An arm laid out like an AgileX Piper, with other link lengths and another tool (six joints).
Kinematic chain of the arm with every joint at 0, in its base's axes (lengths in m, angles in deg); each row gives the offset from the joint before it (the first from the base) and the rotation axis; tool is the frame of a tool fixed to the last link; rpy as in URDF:
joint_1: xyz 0 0 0.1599 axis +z
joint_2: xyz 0 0 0 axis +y
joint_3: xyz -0.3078 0 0.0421 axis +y
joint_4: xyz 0.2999 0 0.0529 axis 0.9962 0 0.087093
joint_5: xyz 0 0 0 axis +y
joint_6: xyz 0.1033 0 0.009 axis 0.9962 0 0.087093
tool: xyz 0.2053 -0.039 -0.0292 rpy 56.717 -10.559 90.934
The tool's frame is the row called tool.
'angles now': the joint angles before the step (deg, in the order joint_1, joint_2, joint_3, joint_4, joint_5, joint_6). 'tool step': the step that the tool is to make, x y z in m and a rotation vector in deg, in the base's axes. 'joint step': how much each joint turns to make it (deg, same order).
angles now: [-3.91, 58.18, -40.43, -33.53, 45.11, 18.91]
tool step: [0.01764, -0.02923, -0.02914, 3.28, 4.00, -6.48]
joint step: [-7.03, 12.40, -6.01, 2.49, -2.37, -0.02]
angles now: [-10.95, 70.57, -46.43, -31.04, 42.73, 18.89]
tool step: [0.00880, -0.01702, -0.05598, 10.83, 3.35, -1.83]
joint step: [-12.14, 10.59, -4.37, 19.27, -4.63, -18.90]
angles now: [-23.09, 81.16, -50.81, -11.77, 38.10, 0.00]
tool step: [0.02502, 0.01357, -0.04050, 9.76, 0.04, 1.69]
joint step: [-4.71, 8.50, -3.94, 17.47, -0.84, -15.91]
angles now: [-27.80, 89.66, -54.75, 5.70, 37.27, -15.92]
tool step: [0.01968, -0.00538, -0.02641, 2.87, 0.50, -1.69]
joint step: [-0.88, 7.11, -3.82, 3.31, -1.41, -1.16]
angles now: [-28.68, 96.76, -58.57, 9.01, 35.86, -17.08]
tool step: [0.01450, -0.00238, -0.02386, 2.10, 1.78, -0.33]
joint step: [0.00, 6.42, -4.28, 1.28, 0.47, -0.35]
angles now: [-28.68, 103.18, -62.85, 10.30, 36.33, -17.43]
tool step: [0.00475, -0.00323, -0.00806, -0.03, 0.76, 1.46]
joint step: [0.00, 2.13, -1.45, 0.12, 0.14, -1.60]
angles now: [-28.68, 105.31, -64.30, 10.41, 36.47, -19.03]
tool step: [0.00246, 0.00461, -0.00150, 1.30, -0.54, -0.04]
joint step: [-0.33, 0.23, -0.09, 2.35, 0.23, -1.73]
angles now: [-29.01, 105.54, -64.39, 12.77, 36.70, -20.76]
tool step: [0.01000, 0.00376, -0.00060, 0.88, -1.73, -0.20]
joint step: [-0.04, 0.34, -0.13, 2.92, -1.05, -1.88]
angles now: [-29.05, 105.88, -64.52, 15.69, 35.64, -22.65]
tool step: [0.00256, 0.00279, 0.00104, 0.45, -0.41, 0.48]
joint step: [0.00, -0.05, -0.11, 1.17, 0.23, -1.20]
